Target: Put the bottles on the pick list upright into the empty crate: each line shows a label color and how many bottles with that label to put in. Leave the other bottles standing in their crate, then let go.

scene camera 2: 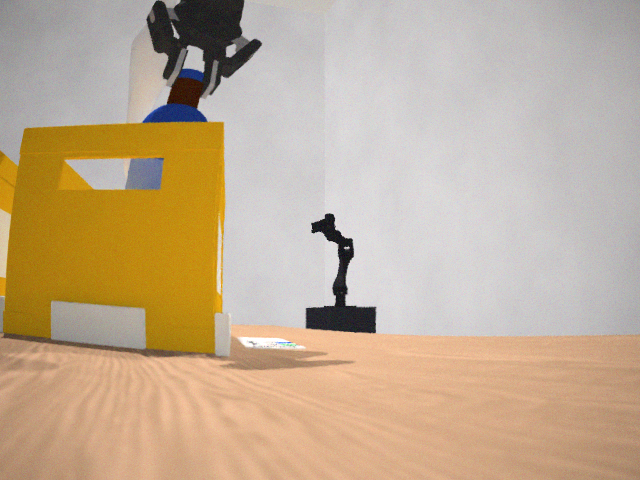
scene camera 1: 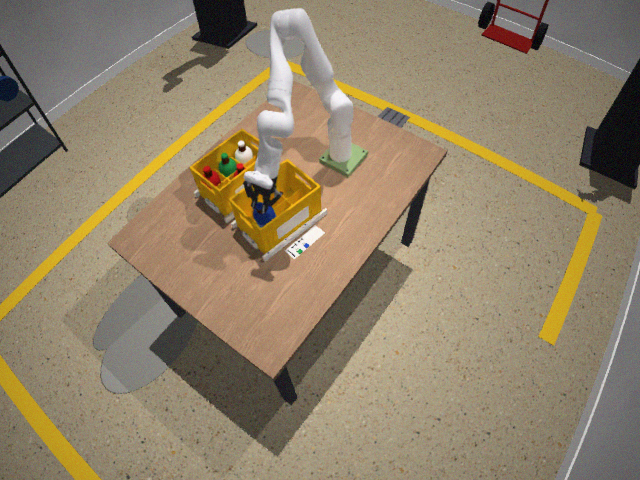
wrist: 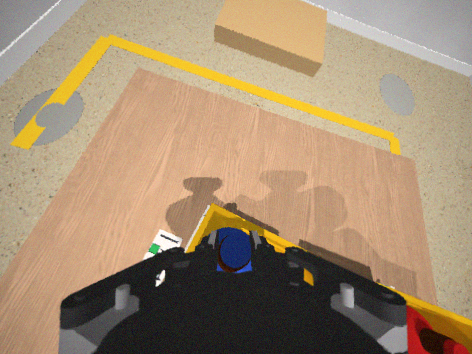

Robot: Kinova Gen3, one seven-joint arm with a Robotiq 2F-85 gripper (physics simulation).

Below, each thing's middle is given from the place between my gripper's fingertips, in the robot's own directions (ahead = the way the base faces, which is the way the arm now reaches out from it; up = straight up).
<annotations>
I see the blue bottle [wrist: 234, 251] 60 mm below my hand, 30 mm behind it and 10 mm to the right of it.
</annotations>
